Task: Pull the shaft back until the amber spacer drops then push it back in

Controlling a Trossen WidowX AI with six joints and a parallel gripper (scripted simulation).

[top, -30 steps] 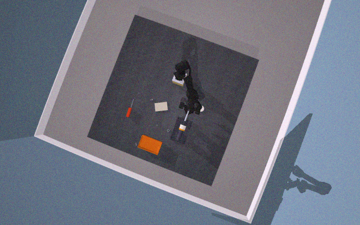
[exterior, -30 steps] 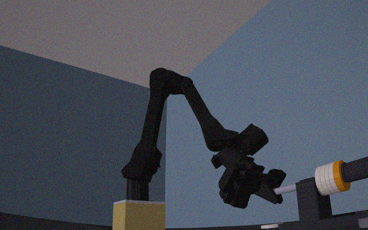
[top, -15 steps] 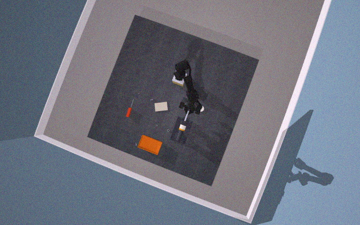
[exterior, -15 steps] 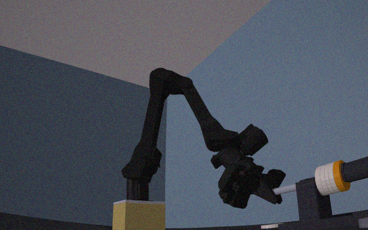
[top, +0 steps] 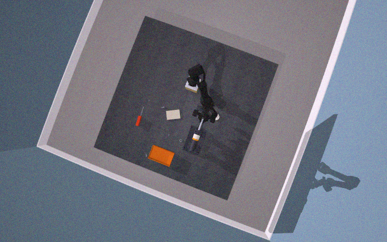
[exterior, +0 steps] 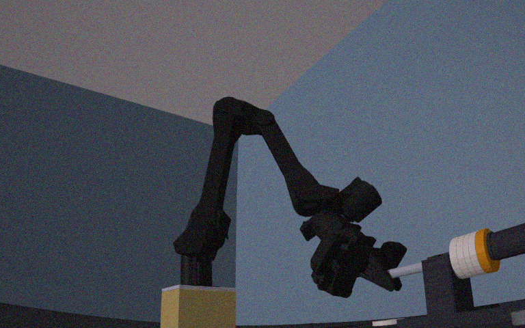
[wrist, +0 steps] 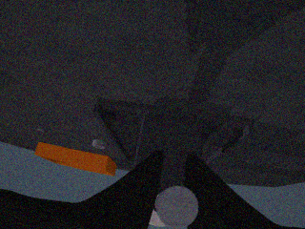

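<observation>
My gripper tip is now 70 mm short of the pale grey shaft, 10 mm to the left of it and 20 mm below it. Round my gripper tip: dark support block 170 mm ahead, 20 mm to the right, 10 mm below; then white ring 90 mm behind, 110 mm to the left, 50 mm below; then amber spacer 140 mm ahead, 10 mm to the right, 20 mm above.
</observation>
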